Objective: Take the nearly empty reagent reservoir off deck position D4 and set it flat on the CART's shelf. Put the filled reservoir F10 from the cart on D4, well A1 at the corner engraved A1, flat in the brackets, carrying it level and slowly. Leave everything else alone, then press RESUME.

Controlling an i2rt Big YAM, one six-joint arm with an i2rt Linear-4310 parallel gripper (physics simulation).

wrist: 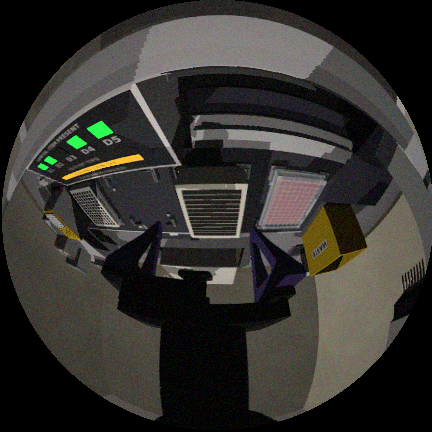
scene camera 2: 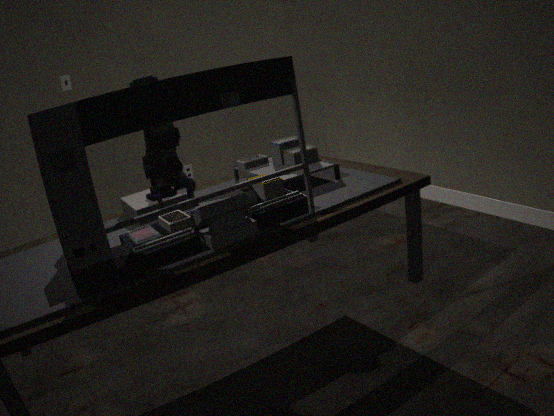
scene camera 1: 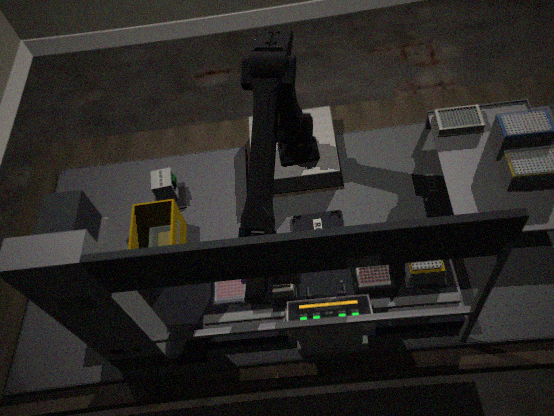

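Pixels of known places: gripper, fingertip midpoint: (wrist: 205,227); arm's base at its link origin: (wrist: 195,273) (scene camera 1: 298,152).
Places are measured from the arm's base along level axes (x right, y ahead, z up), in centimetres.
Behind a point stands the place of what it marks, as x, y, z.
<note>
The D4 reservoir, a pale-rimmed tray with dark slots (wrist: 215,212) @(12.9, 40.5, 2.3) (scene camera 2: 175,220) @(13.6, 43.3, 2.1) (scene camera 1: 283,288) @(11.1, 45.3, 2.3), sits on the deck between the bare position and the pink plate. My gripper (wrist: 205,227) @(12.4, 44.0, 6.8) is open; in the wrist view its two purple fingers stand apart at the reservoir's near end, one toward each side, with nothing between them. Their height above it is hard to judge. A pale slotted reservoir (scene camera 1: 460,119) @(-48.6, 1.2, 2.2) (scene camera 2: 252,162) @(-45.7, 4.8, 2.3) stands on the cart (scene camera 1: 457,175) @(-42.1, 19.3, -0.1) at the right; its label cannot be read. A white box with a green part (scene camera 1: 162,182) @(41.4, 5.4, 4.4) stands at the left; its lettering is unreadable.
The gantry beam (scene camera 1: 310,245) @(3.6, 60.2, 46.7) (scene camera 2: 240,82) @(-9.5, 61.4, 43.3) crosses above the deck. A pink plate (wrist: 293,200) (scene camera 1: 230,290) and yellow waste bin (wrist: 332,240) @(38.1, 29.1, 3.3) (scene camera 1: 157,220) @(44.7, 14.6, -1.1) are nearby. The status panel (wrist: 105,135) @(7.3, 55.6, 6.7) (scene camera 1: 329,311) stands at the deck's front. Blue (scene camera 1: 526,122) @(-60.4, 13.3, 9.7) and yellow (scene camera 1: 532,162) @(-58.5, 24.1, 6.4) racks share the cart.
</note>
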